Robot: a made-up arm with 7 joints. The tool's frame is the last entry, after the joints.
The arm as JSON. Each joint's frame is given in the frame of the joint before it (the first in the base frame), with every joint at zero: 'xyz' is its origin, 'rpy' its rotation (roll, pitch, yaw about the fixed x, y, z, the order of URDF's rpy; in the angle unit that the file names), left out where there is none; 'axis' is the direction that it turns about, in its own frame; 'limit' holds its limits. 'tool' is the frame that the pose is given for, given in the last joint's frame.
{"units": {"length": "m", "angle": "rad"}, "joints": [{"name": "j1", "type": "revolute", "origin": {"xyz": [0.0, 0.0, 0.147], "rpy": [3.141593, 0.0, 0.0]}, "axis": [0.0, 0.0, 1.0], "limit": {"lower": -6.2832, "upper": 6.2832}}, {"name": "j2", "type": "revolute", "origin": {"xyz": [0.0, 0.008, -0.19], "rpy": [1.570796, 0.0, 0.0]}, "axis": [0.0, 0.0, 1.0], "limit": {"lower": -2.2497, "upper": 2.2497}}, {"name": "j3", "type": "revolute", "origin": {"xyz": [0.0, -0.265, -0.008], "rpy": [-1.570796, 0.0, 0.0]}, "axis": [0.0, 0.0, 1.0], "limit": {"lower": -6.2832, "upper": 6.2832}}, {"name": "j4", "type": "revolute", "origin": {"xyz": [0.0, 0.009, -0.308], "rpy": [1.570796, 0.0, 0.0]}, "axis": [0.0, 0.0, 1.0], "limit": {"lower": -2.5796, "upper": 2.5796}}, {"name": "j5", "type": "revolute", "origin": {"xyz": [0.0, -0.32, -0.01], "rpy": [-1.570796, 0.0, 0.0]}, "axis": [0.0, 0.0, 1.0], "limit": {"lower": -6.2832, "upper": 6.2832}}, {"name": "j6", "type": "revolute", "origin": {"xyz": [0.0, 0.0, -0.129], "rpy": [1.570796, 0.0, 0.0]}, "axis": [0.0, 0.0, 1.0], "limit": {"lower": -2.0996, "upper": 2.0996}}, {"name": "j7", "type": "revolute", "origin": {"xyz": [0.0, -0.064, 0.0], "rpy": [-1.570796, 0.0, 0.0]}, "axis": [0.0, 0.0, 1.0], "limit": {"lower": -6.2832, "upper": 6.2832}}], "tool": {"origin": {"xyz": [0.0, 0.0, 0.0]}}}
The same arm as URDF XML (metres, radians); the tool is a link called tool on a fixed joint. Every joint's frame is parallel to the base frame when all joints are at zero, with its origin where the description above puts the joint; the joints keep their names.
<robot name="arm">
  <joint name="tool_joint" type="fixed">
    <parent link="link7"/>
    <child link="tool"/>
    <origin xyz="0 0 0" rpy="-3.1416 0 0"/>
  </joint>
  <joint name="j7" type="revolute">
    <parent link="link6"/>
    <child link="link7"/>
    <origin xyz="0 0 0.064" rpy="0 0 0"/>
    <axis xyz="0 0 -1"/>
    <limit lower="-6.2832" upper="6.2832"/>
  </joint>
  <joint name="j6" type="revolute">
    <parent link="link5"/>
    <child link="link6"/>
    <origin xyz="0 0 0.129" rpy="0 0 0"/>
    <axis xyz="0 1 0"/>
    <limit lower="-2.0996" upper="2.0996"/>
  </joint>
  <joint name="j5" type="revolute">
    <parent link="link4"/>
    <child link="link5"/>
    <origin xyz="0 -0.01 0.32" rpy="0 0 0"/>
    <axis xyz="0 0 -1"/>
    <limit lower="-6.2832" upper="6.2832"/>
  </joint>
  <joint name="j4" type="revolute">
    <parent link="link3"/>
    <child link="link4"/>
    <origin xyz="0 -0.009 0.308" rpy="0 0 0"/>
    <axis xyz="0 1 0"/>
    <limit lower="-2.5796" upper="2.5796"/>
  </joint>
  <joint name="j3" type="revolute">
    <parent link="link2"/>
    <child link="link3"/>
    <origin xyz="0 -0.008 0.265" rpy="0 0 0"/>
    <axis xyz="0 0 -1"/>
    <limit lower="-6.2832" upper="6.2832"/>
  </joint>
  <joint name="j2" type="revolute">
    <parent link="link1"/>
    <child link="link2"/>
    <origin xyz="0 -0.008 0.19" rpy="0 0 0"/>
    <axis xyz="0 1 0"/>
    <limit lower="-2.2497" upper="2.2497"/>
  </joint>
  <joint name="j1" type="revolute">
    <parent link="base"/>
    <child link="link1"/>
    <origin xyz="0 0 0.147" rpy="0 0 0"/>
    <axis xyz="0 0 -1"/>
    <limit lower="-6.2832" upper="6.2832"/>
  </joint>
  <link name="base"/>
  <link name="link1"/>
  <link name="link2"/>
  <link name="link3"/>
  <link name="link4"/>
  <link name="link5"/>
  <link name="link6"/>
  <link name="link7"/>
  <link name="tool"/>
</robot>

